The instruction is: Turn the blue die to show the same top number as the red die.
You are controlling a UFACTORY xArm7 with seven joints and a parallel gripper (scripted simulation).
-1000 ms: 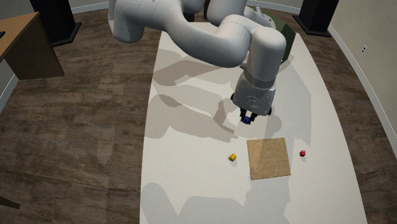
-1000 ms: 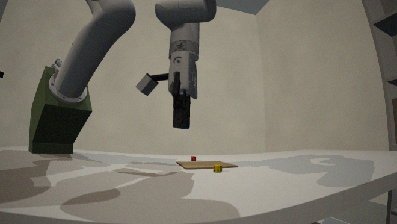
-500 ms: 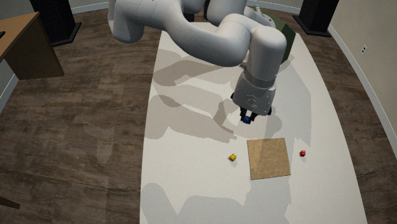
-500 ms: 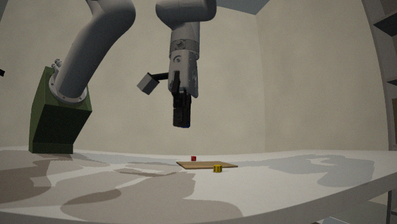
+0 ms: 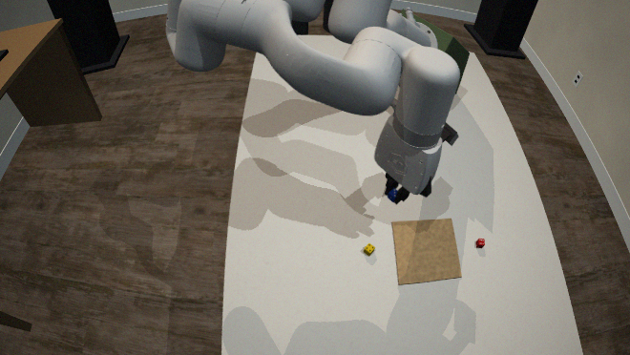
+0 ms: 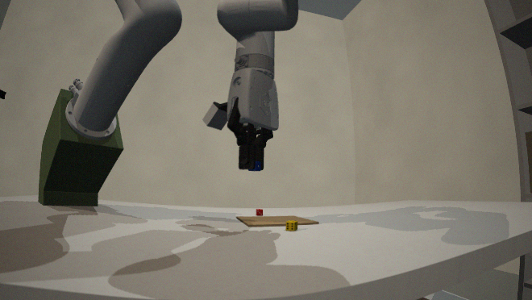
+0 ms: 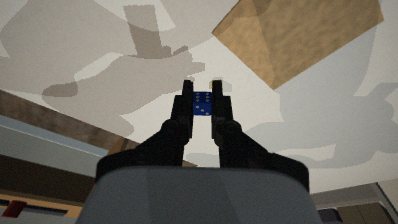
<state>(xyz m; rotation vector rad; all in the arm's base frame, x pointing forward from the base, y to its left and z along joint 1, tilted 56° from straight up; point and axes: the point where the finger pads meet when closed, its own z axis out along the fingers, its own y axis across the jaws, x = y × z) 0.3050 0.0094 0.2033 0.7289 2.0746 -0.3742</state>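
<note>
Now: hand 8 cm short of the mat, 8 cm to the right of it and 12 cm above it. From my hand the other things lie so: blue die: 1 cm to the right, 1 cm below; then red die: 9 cm ahead, 21 cm to the left, 12 cm below; then yellow die: 6 cm ahead, 5 cm to the right, 12 cm below.
</note>
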